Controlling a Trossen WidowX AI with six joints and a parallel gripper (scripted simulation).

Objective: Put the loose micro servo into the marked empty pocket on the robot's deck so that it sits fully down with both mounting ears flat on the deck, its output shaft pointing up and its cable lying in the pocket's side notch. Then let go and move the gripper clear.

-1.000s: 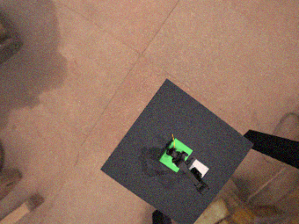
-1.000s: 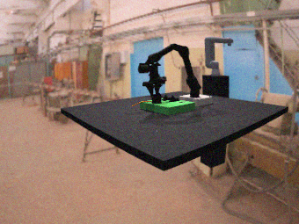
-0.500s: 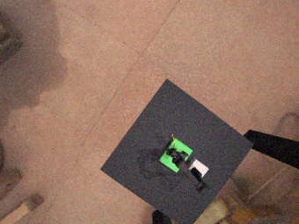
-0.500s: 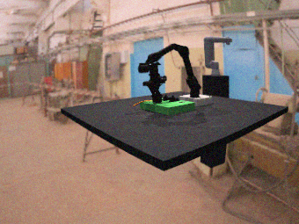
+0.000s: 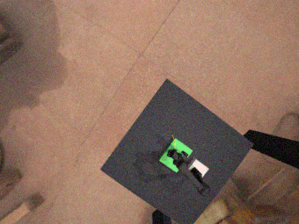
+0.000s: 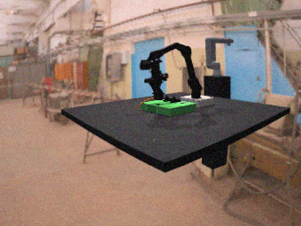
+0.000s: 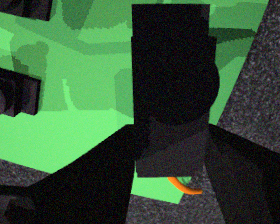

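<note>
Right now the green deck is 10 cm below my gripper tip, 4 cm to the left of it and 3 cm behind it.
</note>
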